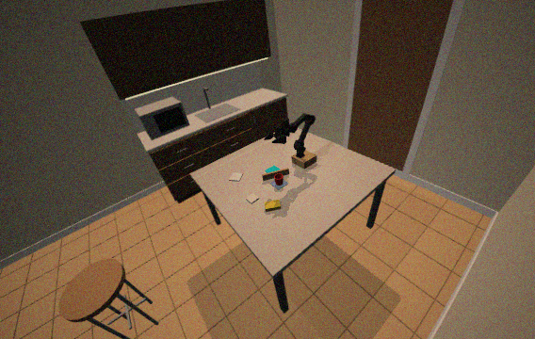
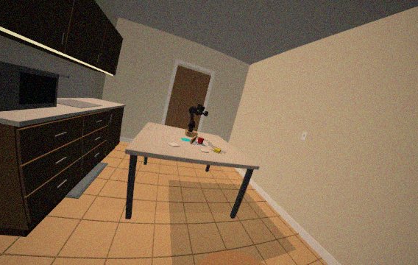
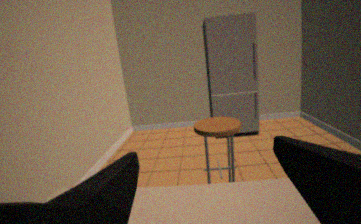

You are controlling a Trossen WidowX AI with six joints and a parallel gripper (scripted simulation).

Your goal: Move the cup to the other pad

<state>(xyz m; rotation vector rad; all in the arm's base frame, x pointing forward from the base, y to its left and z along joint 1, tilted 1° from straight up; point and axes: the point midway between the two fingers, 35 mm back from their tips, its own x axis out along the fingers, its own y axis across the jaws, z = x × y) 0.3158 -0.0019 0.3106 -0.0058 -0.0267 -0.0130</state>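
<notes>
Right now the red cup is 350 mm below my gripper tip and 60 mm to the left of it. The rest, counted from my gripper tip: wooden bar: 370 mm below, 50 mm behind, 20 mm to the right; then yellow block: 370 mm below, 210 mm ahead, 200 mm to the left; then blue pad: 400 mm below, 60 mm to the left.
</notes>
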